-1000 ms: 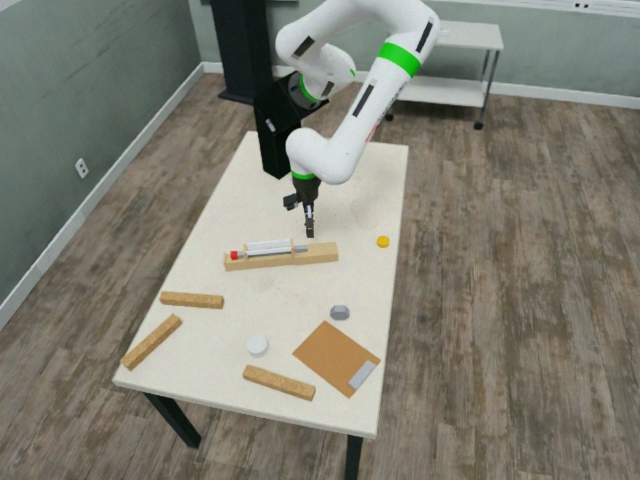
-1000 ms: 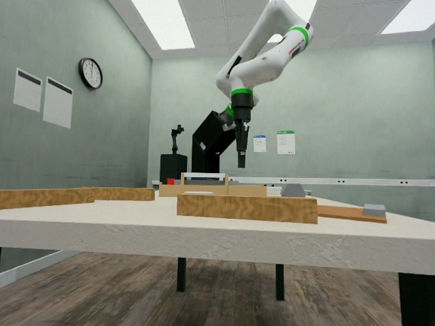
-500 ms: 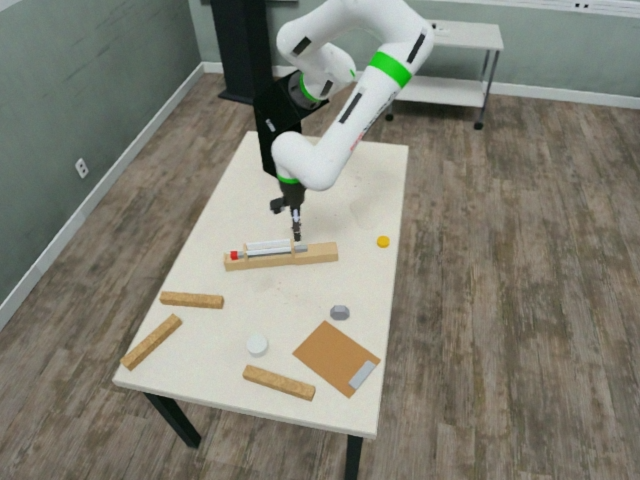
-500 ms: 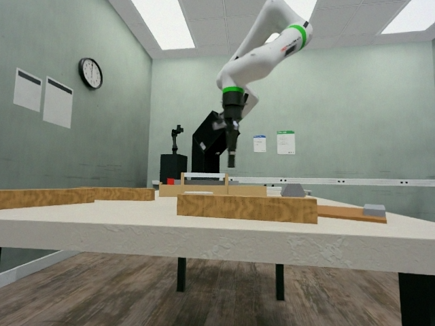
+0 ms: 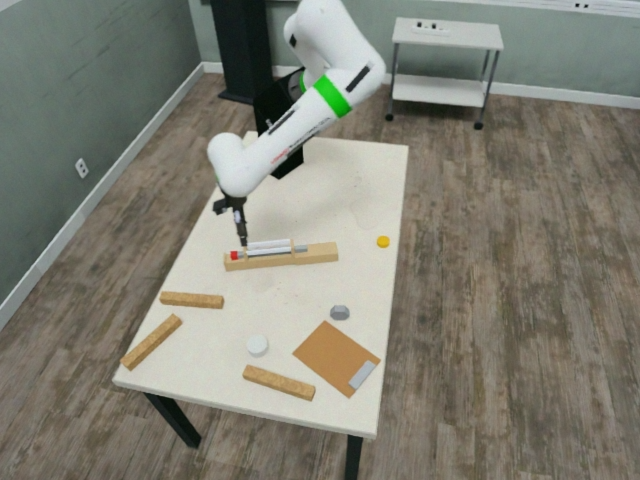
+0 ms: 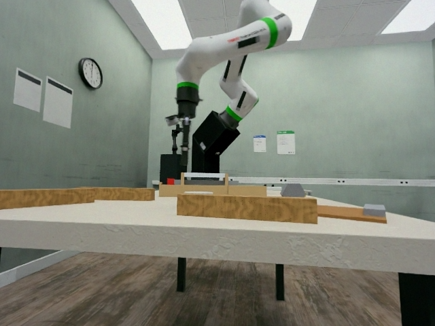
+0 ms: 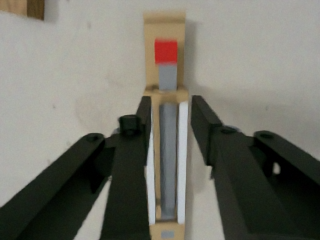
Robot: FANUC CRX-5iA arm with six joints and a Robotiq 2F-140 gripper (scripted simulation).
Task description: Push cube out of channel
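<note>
My hand is 10 cm above the red cube, 4 cm to the left of it and 3 cm short of it. The rest, counted from my hand: channel (10 cm below, 8 cm to the left, 4 cm behind); white disc (29 cm ahead, 22 cm to the left, 14 cm below); flat grey stick (15 cm to the left, 10 cm below, 9 cm behind).
</note>
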